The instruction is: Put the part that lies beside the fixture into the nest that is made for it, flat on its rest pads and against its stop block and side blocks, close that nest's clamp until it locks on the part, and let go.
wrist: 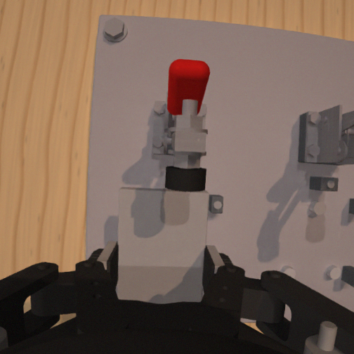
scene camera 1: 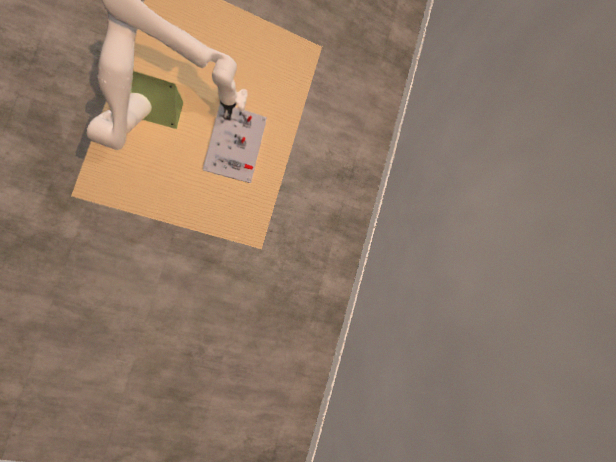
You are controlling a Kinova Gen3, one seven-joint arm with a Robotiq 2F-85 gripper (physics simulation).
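Seen in the pictures: gripper, fingertip midpoint: (scene camera 1: pixel 230 113); arm's base at its link origin: (scene camera 1: pixel 140 104).
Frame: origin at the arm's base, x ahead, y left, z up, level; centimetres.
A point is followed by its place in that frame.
The part, a light grey rectangular block (wrist: pixel 162 225), is held between the two fingers of my gripper (wrist: pixel 160 258) (scene camera 1: pixel 227 118) {z -0.8, x 36.3, y 13.0 cm}, which is shut on it. The part is over the end nest of the fixture plate (wrist: pixel 250 75) (scene camera 1: pixel 225 155) {z -4.4, x 40.6, y -6.0 cm}. Its far edge is close to the black clamp tip (wrist: pixel 185 179); the tip's shadow falls on the part. That nest's clamp has a red handle (wrist: pixel 189 82) (scene camera 1: pixel 249 119) {z 2.5, x 45.9, y 12.8 cm}. A small dark side block (wrist: pixel 216 204) shows just right of the part. The stop block and rest pads are hidden; whether the part touches the pads I cannot tell.
A middle nest's clamp (wrist: pixel 325 135) (scene camera 1: pixel 241 141) {z 2.3, x 46.1, y 1.4 cm} stands to the right in the wrist view, with a dark block (wrist: pixel 324 184) and pale pads (wrist: pixel 334 272) near it. A third clamp with a red handle (scene camera 1: pixel 248 166) {z 0.3, x 52.9, y -8.0 cm} is at the plate's other end. A bolt (wrist: pixel 115 29) stands at the plate's corner.
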